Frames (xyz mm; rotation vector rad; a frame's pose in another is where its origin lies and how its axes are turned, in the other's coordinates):
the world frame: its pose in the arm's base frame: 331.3 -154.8 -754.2 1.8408 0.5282 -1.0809
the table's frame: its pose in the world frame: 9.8 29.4 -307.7 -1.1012 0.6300 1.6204
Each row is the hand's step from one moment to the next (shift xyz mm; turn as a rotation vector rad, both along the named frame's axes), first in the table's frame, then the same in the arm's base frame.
Working: the table's frame: its pose in the arm's base frame: 498.7 95.9 -685.3 0.9294 -0.1555 0.7981

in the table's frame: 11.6 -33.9 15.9 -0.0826 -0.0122 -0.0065
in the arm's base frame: 34.4 -17.4 -7.4 -0.0517 -0.0443 -0.0487
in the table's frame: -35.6 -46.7 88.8 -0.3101 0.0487 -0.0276
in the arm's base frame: 24.6 -103.3 7.7 -0.2585 -0.1318 -0.1229
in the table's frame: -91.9 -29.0 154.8 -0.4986 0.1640 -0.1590
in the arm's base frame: -13.6 -178.5 34.5 -0.4971 -0.0951 -0.2112
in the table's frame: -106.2 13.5 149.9 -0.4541 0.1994 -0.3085
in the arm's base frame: -53.4 -168.1 53.0 -0.5204 0.0557 -0.2594
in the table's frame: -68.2 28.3 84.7 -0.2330 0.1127 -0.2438
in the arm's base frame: -49.9 -92.5 39.9 -0.2917 0.0975 -0.1784
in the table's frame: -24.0 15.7 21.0 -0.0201 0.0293 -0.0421
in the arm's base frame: -23.3 -23.8 12.4 -0.0427 0.0312 -0.0154
